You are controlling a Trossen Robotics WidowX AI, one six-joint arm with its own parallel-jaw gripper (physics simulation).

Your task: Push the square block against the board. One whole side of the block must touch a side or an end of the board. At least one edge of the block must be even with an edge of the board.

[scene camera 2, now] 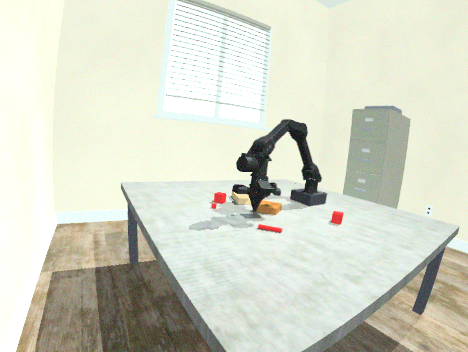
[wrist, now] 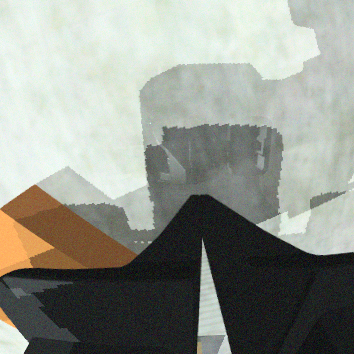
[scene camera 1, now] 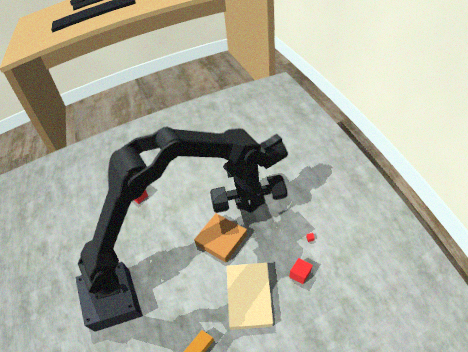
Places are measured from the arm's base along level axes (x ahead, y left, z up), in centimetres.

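Pixels of known places: gripper, between the fingertips: (scene camera 2: 254, 211) (wrist: 198, 202) (scene camera 1: 251, 211); arm's base, origin of its link: (scene camera 2: 310, 192) (scene camera 1: 105, 285).
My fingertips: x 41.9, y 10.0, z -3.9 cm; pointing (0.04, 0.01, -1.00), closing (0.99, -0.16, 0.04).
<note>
For each thing: its top centre in the pictures, then the offset to it from my fingertips. "*": a spot on its surface instead.
- square block, centre of its top: (wrist: 47, 306) (scene camera 1: 220, 234) (scene camera 2: 268, 203) dz +1.2, dx -10.1, dy -4.5 cm
- cream board, centre of its top: (scene camera 1: 248, 293) (scene camera 2: 244, 194) dz +1.2, dx -9.2, dy -22.5 cm
- tiny red cube, centre of its top: (scene camera 1: 310, 235) (scene camera 2: 214, 204) dz -0.1, dx +11.4, dy -13.4 cm
- orange bar, a spot on its surface: (scene camera 1: 200, 342) * dz +1.4, dx -23.6, dy -30.1 cm
- red rod, centre of its top: (scene camera 2: 270, 226) dz -0.3, dx +3.8, dy +15.6 cm
The square block (scene camera 1: 220, 240) (scene camera 2: 271, 206) (wrist: 60, 230) is orange and lies flat, turned at an angle to the board. The cream board (scene camera 1: 250, 296) (scene camera 2: 241, 198) lies flat. The block's nearest corner points at the board's near-left end corner in scene camera 1, very close to it; no whole side of the block touches the board. My gripper (scene camera 1: 251, 209) (scene camera 2: 255, 211) (wrist: 198, 202) is shut and empty, pointing down low over the table, beside the block on the side away from the board. In the wrist view the fingers hide part of the block.
A red cube (scene camera 1: 301, 271) (scene camera 2: 220, 197) and a tiny red cube (scene camera 1: 310, 237) (scene camera 2: 214, 206) lie beyond the board. Another red cube (scene camera 1: 141, 197) (scene camera 2: 337, 217) is partly behind the arm. An orange bar (scene camera 1: 200, 342) lies near the board. A red rod (scene camera 2: 270, 228) lies beyond the gripper.
</note>
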